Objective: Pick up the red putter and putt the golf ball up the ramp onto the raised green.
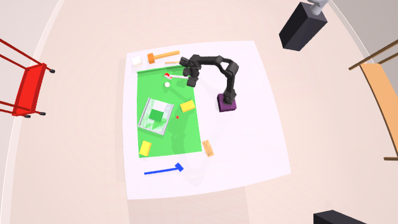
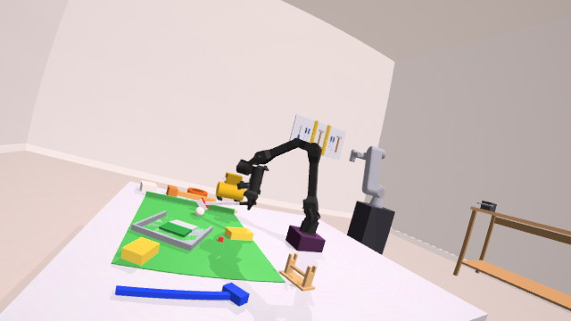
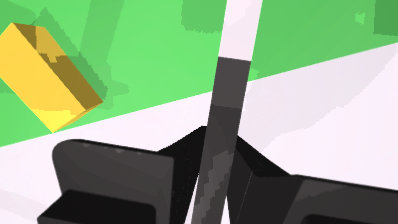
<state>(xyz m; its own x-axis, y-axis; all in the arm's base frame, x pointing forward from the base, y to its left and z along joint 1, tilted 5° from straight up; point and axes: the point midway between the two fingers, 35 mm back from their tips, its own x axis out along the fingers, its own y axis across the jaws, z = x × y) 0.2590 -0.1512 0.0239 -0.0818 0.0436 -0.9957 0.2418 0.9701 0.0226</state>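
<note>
The red putter is 12 cm ahead of my gripper tip, 3 cm to the right of it and 1 cm below it. Also, from my gripper tip: wooden stand (50 cm to the left, 12 cm behind, 5 cm below); then white golf ball (22 cm ahead, 6 cm below, 1 cm to the left); then small red cube (28 cm to the left, 12 cm ahead, 7 cm below).
</note>
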